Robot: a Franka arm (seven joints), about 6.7 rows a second.
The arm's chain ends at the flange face. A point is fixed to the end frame.
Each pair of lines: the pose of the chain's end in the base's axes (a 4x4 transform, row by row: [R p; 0 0 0 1], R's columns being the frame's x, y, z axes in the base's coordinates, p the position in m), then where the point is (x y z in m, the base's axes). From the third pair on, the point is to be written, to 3 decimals.
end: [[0.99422, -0.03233, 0.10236, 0.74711], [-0.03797, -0.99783, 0.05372, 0.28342], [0.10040, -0.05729, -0.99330, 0.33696], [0, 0, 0, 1]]
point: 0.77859 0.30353 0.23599
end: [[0.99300, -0.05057, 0.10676, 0.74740], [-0.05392, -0.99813, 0.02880, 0.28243], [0.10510, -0.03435, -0.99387, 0.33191], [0, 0, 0, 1]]
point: 0.77960 0.29961 0.23062
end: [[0.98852, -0.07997, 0.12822, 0.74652], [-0.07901, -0.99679, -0.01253, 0.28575], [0.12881, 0.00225, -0.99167, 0.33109], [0, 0, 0, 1]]
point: 0.781 0.298 0.230
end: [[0.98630, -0.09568, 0.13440, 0.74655], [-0.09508, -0.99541, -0.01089, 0.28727], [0.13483, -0.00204, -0.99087, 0.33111], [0, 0, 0, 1]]
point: 0.782 0.299 0.230
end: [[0.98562, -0.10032, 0.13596, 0.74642], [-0.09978, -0.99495, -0.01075, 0.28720], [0.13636, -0.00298, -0.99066, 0.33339], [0, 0, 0, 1]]
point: 0.782 0.299 0.233
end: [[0.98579, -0.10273, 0.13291, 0.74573], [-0.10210, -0.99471, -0.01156, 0.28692], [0.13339, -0.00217, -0.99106, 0.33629], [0, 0, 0, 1]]
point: 0.781 0.299 0.235
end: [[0.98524, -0.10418, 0.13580, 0.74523], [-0.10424, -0.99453, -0.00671, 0.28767], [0.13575, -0.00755, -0.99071, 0.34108], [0, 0, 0, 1]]
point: 0.781 0.300 0.240
